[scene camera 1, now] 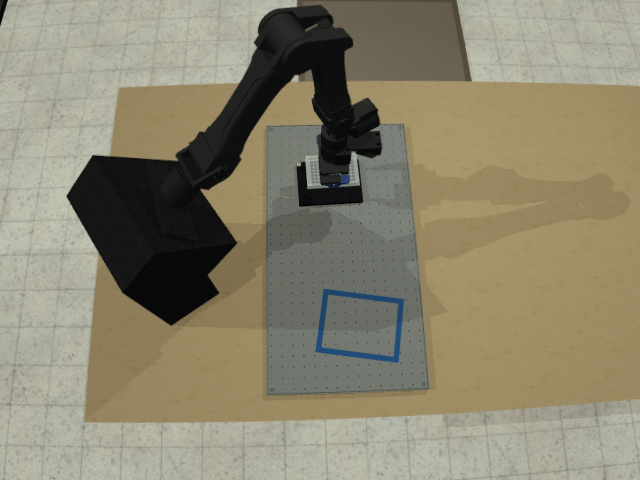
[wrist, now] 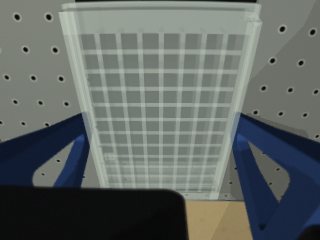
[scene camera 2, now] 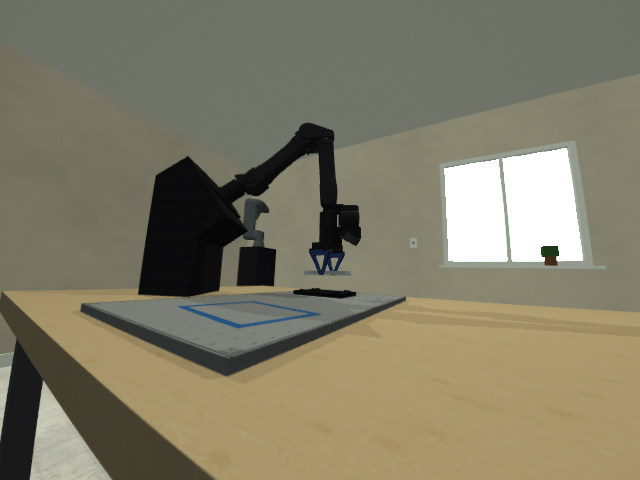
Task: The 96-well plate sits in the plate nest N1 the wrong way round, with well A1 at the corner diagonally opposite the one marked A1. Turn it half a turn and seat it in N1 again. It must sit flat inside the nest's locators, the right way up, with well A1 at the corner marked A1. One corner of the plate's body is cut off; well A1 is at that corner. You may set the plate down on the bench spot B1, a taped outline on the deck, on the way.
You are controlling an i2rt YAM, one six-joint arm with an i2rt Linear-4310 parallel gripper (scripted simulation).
my gripper: scene camera 1 331,171; wrist; scene camera 2
same spot on my gripper: (wrist: pixel 62 204) = (scene camera 2: pixel 340 250)
